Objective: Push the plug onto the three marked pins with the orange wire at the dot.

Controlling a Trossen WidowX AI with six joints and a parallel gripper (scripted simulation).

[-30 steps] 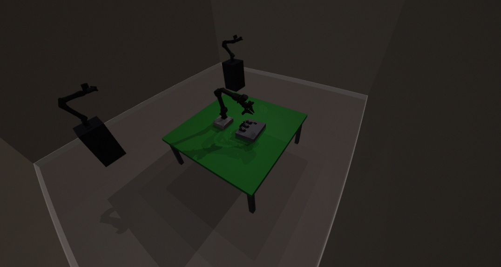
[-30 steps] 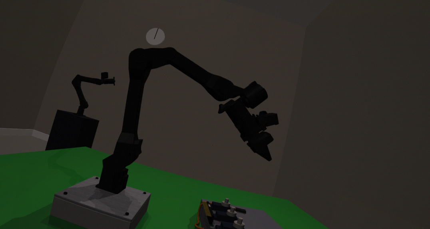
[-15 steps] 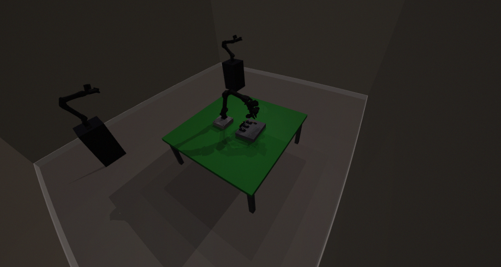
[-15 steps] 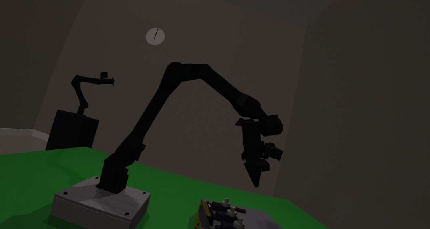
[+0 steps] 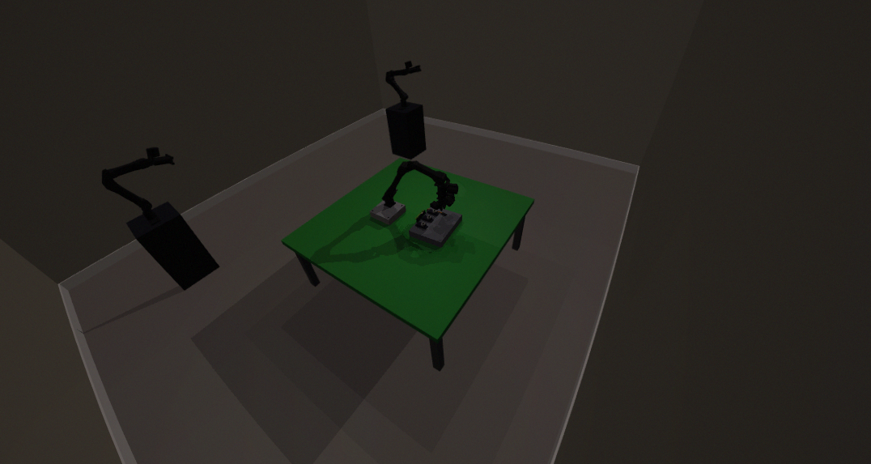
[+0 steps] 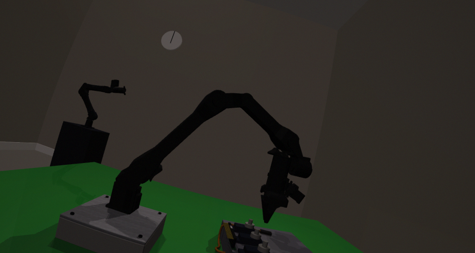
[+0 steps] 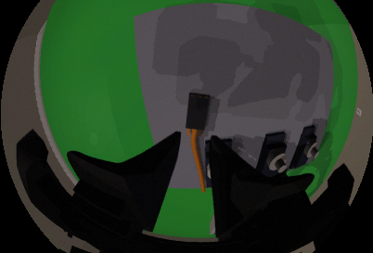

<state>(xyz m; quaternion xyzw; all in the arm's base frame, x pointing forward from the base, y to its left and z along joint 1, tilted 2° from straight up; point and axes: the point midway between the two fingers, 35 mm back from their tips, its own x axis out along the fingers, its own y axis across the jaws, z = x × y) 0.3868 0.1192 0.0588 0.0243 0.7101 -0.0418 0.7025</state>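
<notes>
Now: the red dot 11 cm behind my gripper tip, 8 cm to the right of it and 1 cm below it. Also, from my gripper tip: grey holder plate: 9 cm to the right, 6 cm below, 5 cm ahead; then pale band: 11 cm behind, 9 cm to the right, 1 cm below.
</notes>
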